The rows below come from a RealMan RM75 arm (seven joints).
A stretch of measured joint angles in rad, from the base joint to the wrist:
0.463, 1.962, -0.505, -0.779, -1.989, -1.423, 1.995
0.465, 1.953, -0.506, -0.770, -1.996, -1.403, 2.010
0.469, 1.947, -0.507, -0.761, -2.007, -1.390, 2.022
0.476, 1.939, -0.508, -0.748, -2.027, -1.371, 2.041
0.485, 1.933, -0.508, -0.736, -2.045, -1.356, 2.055
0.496, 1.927, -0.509, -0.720, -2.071, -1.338, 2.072
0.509, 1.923, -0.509, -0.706, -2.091, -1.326, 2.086
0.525, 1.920, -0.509, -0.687, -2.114, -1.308, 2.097
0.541, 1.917, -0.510, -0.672, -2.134, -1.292, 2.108
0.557, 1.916, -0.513, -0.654, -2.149, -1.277, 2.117
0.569, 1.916, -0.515, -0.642, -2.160, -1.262, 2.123
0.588, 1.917, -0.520, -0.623, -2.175, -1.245, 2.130
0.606, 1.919, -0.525, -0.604, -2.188, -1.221, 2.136
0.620, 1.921, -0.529, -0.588, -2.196, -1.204, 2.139
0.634, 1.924, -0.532, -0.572, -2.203, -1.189, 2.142
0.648, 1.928, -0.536, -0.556, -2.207, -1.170, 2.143
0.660, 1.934, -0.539, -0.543, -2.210, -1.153, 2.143
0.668, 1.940, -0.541, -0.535, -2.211, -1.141, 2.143
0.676, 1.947, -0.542, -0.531, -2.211, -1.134, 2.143
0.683, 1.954, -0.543, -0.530, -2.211, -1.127, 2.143
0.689, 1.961, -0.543, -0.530, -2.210, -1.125, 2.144
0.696, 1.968, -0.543, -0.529, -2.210, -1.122, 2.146
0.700, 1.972, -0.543, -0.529, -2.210, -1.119, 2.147
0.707, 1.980, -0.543, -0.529, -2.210, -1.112, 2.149
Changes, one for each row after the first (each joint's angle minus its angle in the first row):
0.002, -0.009, -0.001, 0.009, -0.007, 0.020, 0.015
0.006, -0.015, -0.002, 0.018, -0.018, 0.033, 0.027
0.013, -0.023, -0.003, 0.031, -0.038, 0.052, 0.046
0.022, -0.029, -0.003, 0.043, -0.056, 0.067, 0.060
0.033, -0.035, -0.004, 0.059, -0.082, 0.085, 0.077
0.046, -0.039, -0.004, 0.073, -0.102, 0.097, 0.091
0.062, -0.042, -0.004, 0.092, -0.125, 0.115, 0.102
0.078, -0.045, -0.005, 0.107, -0.145, 0.131, 0.113
0.094, -0.046, -0.008, 0.125, -0.160, 0.146, 0.122
0.106, -0.046, -0.010, 0.137, -0.171, 0.161, 0.128
0.125, -0.045, -0.015, 0.156, -0.186, 0.178, 0.135
0.143, -0.043, -0.020, 0.175, -0.199, 0.202, 0.141
0.157, -0.041, -0.024, 0.191, -0.207, 0.219, 0.144
0.171, -0.038, -0.027, 0.207, -0.214, 0.234, 0.147
0.185, -0.034, -0.031, 0.223, -0.218, 0.253, 0.148
0.197, -0.028, -0.034, 0.236, -0.221, 0.270, 0.148
0.205, -0.022, -0.036, 0.244, -0.222, 0.282, 0.148
0.213, -0.015, -0.037, 0.248, -0.222, 0.289, 0.148
0.220, -0.008, -0.038, 0.249, -0.222, 0.296, 0.148
0.226, -0.001, -0.038, 0.249, -0.221, 0.298, 0.149
0.233, 0.006, -0.038, 0.250, -0.221, 0.301, 0.151
0.237, 0.010, -0.038, 0.250, -0.221, 0.304, 0.152
0.244, 0.018, -0.038, 0.250, -0.221, 0.311, 0.154

